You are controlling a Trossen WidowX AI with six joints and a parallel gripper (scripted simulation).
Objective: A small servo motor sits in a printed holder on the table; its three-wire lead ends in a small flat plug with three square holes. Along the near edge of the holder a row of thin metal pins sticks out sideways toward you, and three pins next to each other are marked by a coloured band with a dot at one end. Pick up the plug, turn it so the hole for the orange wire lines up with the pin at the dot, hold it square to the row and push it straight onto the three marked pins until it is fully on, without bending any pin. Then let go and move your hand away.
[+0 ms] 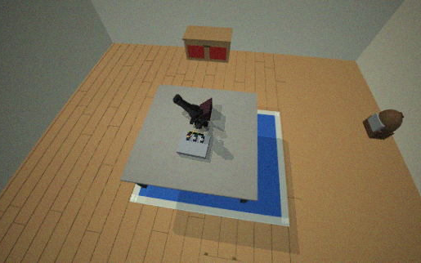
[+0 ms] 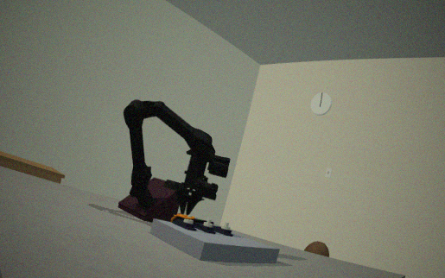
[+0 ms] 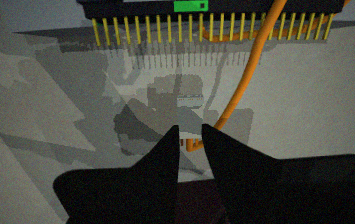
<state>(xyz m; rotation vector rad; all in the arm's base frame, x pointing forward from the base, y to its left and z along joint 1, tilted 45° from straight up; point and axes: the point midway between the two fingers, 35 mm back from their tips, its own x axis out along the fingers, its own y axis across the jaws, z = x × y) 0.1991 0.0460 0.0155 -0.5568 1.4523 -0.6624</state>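
The green band lies 80 mm ahead of my gripper tip and 10 mm to the right of it. From my gripper tip the other things lie so: grey printed holder (240 mm ahead, 30 mm to the right, 50 mm below).
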